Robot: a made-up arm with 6 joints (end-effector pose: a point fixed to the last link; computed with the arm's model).
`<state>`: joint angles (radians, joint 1 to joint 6).
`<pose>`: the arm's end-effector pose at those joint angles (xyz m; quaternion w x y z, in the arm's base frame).
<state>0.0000 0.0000 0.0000 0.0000 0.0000 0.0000</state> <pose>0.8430 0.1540 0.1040 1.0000 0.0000 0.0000 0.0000</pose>
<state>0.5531 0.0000 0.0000 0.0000 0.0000 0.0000</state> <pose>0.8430 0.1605 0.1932 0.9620 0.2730 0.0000 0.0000</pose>
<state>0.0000 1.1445 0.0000 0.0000 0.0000 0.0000</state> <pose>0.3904 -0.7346 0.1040 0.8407 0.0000 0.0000 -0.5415</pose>
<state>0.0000 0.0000 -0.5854 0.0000 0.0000 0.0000</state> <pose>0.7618 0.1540 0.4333 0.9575 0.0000 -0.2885 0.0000</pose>
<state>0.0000 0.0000 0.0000 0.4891 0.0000 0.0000</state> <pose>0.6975 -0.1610 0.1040 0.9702 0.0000 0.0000 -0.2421</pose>
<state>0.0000 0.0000 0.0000 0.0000 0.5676 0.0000</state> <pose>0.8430 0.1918 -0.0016 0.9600 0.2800 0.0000 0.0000</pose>
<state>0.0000 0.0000 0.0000 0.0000 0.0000 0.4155</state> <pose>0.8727 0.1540 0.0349 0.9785 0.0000 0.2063 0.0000</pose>
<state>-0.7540 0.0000 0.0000 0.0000 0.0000 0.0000</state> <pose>0.8430 0.0739 0.0138 0.9298 -0.3681 0.0000 0.0000</pose>
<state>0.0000 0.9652 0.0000 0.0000 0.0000 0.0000</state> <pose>0.5249 -0.6392 0.1040 0.8858 0.0000 0.0000 -0.4641</pose>
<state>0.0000 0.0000 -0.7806 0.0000 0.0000 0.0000</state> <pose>0.6942 0.1540 0.5258 0.9248 0.0000 -0.3805 0.0000</pose>
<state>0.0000 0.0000 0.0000 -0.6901 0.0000 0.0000</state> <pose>0.7672 0.6328 0.1040 0.9411 0.0000 0.0000 0.3382</pose>
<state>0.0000 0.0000 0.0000 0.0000 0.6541 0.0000</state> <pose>0.8430 0.2026 -0.0152 0.9470 0.3213 0.0000 0.0000</pose>
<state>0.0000 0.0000 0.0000 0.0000 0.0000 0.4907</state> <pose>0.8749 0.1540 0.0214 0.9701 0.0000 0.2429 0.0000</pose>
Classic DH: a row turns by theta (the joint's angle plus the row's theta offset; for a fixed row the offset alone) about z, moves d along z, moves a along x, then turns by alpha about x. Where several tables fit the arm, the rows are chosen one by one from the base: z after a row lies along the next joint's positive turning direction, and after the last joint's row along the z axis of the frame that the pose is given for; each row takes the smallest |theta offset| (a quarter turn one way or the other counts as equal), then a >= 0, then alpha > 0; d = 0 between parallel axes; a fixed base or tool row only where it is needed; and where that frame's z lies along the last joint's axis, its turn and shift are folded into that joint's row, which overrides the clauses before.
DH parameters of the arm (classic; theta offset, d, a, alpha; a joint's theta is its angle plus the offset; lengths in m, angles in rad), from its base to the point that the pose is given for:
base (fixed): 1.5708 0.16 0 1.5708
joint 1: 0 -0.073 0.061 1.5708
joint 2: 1.5708 0.026 0.329 1.5708
joint 3: 0 0.227 -0.117 -1.5708
joint 4: -1.5708 0.018 0.066 -1.5708
joint 5: -1.5708 0.555 0.117 -1.5708
joint 6: -1.5708 -0.2 0.149 1.5708
tool (fixed): 0 0.105 0 0

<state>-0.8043 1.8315 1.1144 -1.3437 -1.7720 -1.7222</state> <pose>0.4664 -0.2372 0.6581 0.5469 -0.5601 -0.5024 0.3672</pose>
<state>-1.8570 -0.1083 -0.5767 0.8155 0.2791 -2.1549</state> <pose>0.3886 -0.0830 0.2053 0.0216 0.2044 0.8332 -0.5134</pose>
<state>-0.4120 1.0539 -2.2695 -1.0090 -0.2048 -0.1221</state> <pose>0.6102 0.4239 0.2272 0.1376 -0.8653 -0.4733 0.0917</pose>
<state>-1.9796 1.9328 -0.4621 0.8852 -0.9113 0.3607</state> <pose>-0.6404 0.2715 0.3450 0.0258 -0.0369 -0.6659 -0.7446</pose>
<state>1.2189 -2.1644 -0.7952 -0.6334 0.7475 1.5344</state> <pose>-1.1166 0.1327 0.4919 0.2379 -0.3663 -0.4424 0.7833</pose>
